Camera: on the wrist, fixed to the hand. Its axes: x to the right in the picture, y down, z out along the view.
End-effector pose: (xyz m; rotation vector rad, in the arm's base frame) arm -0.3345 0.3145 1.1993 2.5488 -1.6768 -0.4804
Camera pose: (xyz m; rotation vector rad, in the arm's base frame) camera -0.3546 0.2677 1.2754 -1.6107 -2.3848 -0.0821
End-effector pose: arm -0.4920 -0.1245 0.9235 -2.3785 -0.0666 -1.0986
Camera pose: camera -0.5173 -0.2076 0.9524 -0.1221 2.1934 0.7901
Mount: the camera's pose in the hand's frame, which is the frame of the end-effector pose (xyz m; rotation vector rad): 0.0177 0.0532 -0.0724 0.0326 0.1890 -3.1277
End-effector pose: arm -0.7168 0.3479 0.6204 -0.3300 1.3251 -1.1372
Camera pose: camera -0.7585 0.3871 0.5489 1.2951 0.2598 1.5446
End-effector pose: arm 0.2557 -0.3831 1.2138 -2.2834 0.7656 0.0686
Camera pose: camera 0.2293 -0.4693 1.2301 -0.9235 -2.6697 -1.2839
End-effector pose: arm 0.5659 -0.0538 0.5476 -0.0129 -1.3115 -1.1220
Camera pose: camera 0.6516 -0.0796 0.5668 -1.5114 -0.0644 1.5915
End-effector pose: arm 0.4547 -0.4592 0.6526 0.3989 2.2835 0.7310
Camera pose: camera 0.3954 -0.4369 0.7188 -2.4561 0.4985 -0.9533
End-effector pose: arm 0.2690 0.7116 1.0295 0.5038 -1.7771 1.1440
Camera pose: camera 0.2565 0.8023 1.0287 1.6867 0.5659 -1.0676
